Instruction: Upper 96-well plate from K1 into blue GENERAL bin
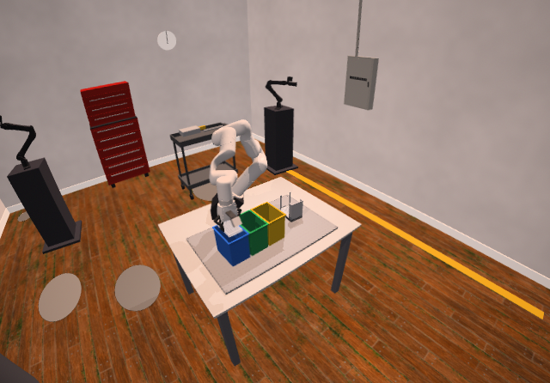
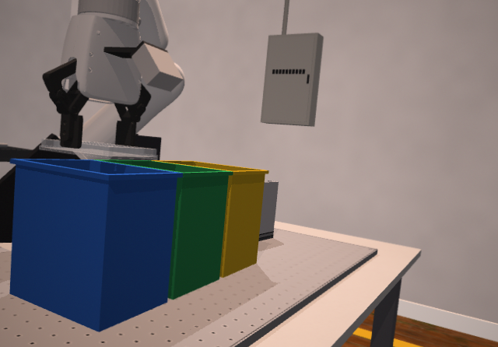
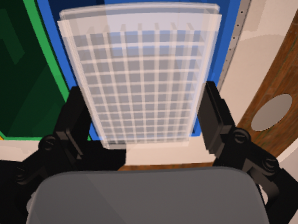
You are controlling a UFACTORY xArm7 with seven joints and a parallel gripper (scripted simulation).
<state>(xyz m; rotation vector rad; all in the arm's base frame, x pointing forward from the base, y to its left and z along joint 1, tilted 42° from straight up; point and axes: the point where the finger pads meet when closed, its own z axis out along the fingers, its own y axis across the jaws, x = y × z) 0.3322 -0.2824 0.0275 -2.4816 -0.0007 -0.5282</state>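
The 96-well plate lies 10 mm below my hand. Also, from my hand: yellow bin: 260 mm to the left, 120 mm below, 30 mm behind; green bin: 130 mm to the left, 120 mm below, 20 mm behind; blue bin: 120 mm below.
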